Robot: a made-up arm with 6 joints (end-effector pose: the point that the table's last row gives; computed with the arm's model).
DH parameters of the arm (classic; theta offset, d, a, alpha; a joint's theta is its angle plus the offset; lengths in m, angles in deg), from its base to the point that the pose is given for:
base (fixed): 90 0.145 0 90
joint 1: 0 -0.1 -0.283 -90
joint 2: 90 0.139 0.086 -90
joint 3: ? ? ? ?
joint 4: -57.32 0.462 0.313 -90
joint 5: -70.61 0 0.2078 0
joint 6: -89.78 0 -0.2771 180
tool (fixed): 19.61 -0.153 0 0
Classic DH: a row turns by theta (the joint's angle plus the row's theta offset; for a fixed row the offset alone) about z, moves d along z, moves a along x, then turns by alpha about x.
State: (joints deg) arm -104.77 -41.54 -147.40 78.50 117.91 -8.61
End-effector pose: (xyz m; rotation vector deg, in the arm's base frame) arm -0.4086 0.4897 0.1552 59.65 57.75 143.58
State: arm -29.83 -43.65 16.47 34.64 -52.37 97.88
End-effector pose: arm -0.5110 -0.5282 0.0741 -20.88 -76.30 -65.92
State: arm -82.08 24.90 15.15 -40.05 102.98 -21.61
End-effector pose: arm -0.5962 -0.0197 0.7481 -94.83 -28.08 -59.13
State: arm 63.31 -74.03 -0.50 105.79 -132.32 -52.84
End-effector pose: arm -0.5455 -0.3554 -0.0822 -45.09 22.27 91.39
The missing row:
joint 3: 57.32 0 0.1259 0
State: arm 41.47 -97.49 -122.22 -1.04 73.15 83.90
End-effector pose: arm -0.5155 -0.4284 0.4883 85.76 -142.45 13.98
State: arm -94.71 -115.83 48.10 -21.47 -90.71 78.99
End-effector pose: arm -0.3964 -0.3122 -0.0606 -90.34 -98.64 -69.30
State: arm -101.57 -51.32 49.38 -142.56 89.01 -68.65
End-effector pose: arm -0.3721 0.7918 0.2816 -42.78 18.11 -110.29
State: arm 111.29 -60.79 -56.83 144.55 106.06 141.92
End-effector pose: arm -0.6776 0.5030 -0.2137 17.15 -32.99 16.39
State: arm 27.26 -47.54 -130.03 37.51 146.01 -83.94
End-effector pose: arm -0.2647 -0.3815 0.7033 0.74 119.76 -54.88
